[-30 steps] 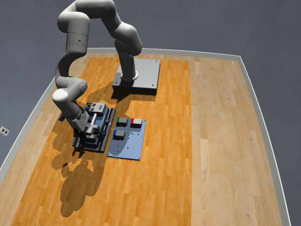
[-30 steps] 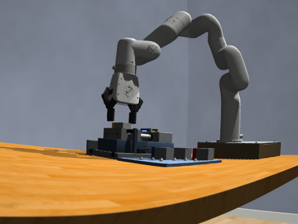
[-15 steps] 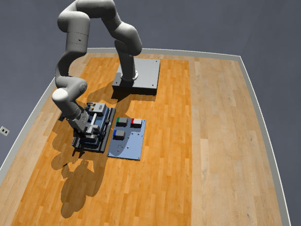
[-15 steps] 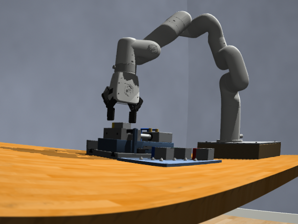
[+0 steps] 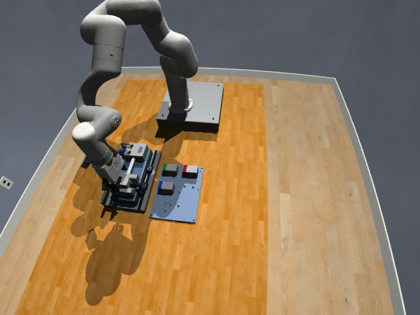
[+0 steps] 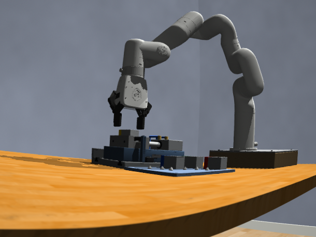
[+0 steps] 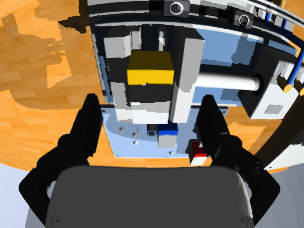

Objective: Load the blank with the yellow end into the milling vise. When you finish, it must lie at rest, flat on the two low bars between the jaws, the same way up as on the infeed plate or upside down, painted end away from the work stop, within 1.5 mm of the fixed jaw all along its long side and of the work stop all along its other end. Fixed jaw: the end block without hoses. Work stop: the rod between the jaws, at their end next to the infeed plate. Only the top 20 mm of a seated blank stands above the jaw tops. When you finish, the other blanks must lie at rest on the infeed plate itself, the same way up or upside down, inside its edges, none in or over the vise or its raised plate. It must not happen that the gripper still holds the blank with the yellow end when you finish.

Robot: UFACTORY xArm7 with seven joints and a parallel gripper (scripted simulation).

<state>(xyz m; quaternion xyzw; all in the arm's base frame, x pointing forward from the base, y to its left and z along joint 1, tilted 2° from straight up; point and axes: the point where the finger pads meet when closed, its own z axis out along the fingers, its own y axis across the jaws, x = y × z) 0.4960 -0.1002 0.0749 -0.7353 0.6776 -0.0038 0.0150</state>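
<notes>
My hand is 3 cm above the yellow-ended blank. Round my hand: milling vise 9 cm below, 7 cm behind, 1 cm to the right; fixed jaw 5 cm below, 3 cm ahead; blue-ended blank 16 cm to the left, 11 cm below, 5 cm behind.
</notes>
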